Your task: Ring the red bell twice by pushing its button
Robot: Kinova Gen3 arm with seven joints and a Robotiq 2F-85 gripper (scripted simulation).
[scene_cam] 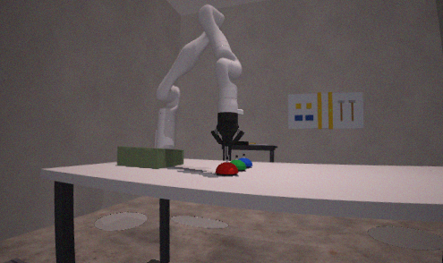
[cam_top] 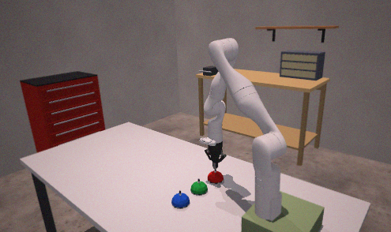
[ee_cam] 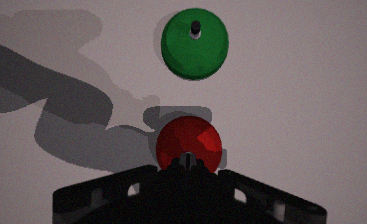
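The red bell lies 5 cm below my hand. Also, from my hand: green bell (13 cm to the left, 5 cm below, 2 cm behind); blue bell (26 cm to the left, 5 cm below, 3 cm behind).
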